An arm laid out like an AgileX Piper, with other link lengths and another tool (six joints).
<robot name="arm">
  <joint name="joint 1" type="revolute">
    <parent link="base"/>
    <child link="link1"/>
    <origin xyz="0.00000 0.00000 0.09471" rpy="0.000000 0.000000 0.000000"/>
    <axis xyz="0 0 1"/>
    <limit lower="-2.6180" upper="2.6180"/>
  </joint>
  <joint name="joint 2" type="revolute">
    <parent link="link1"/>
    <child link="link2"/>
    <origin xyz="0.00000 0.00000 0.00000" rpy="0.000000 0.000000 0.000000"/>
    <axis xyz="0 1 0"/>
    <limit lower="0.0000" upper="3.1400"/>
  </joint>
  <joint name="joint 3" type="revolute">
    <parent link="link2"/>
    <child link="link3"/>
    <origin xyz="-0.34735 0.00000 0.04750" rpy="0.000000 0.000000 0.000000"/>
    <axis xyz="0 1 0"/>
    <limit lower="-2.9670" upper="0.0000"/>
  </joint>
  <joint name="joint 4" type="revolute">
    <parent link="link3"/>
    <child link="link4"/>
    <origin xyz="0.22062 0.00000 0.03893" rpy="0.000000 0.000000 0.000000"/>
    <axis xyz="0.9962 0 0.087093"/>
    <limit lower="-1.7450" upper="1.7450"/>
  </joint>
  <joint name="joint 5" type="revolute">
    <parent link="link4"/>
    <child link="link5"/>
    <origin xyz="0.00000 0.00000 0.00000" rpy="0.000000 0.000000 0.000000"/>
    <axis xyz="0 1 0"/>
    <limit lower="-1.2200" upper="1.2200"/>
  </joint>
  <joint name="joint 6" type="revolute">
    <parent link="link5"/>
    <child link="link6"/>
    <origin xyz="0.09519 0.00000 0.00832" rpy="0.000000 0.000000 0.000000"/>
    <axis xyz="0.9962 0 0.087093"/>
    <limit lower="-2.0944" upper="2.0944"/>
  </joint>
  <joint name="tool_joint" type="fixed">
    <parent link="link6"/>
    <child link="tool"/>
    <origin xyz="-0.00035 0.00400 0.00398" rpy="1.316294 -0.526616 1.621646"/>
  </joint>
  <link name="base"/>
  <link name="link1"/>
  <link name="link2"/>
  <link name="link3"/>
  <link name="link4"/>
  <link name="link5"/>
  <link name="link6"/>
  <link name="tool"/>
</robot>
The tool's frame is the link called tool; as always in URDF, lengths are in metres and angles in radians.
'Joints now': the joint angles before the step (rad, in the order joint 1, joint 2, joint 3, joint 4, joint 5, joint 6). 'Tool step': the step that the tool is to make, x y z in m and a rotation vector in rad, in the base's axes. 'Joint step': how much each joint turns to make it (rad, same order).
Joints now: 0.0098 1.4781 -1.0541 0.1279 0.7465 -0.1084
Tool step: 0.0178 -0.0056 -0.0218 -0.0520 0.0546 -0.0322
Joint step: 0.0000 0.0771 0.0000 -0.0880 -0.0260 0.0699
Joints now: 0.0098 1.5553 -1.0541 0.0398 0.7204 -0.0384
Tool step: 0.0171 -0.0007 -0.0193 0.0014 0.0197 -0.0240
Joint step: 0.0001 0.0698 0.0002 -0.0113 -0.0511 0.0302
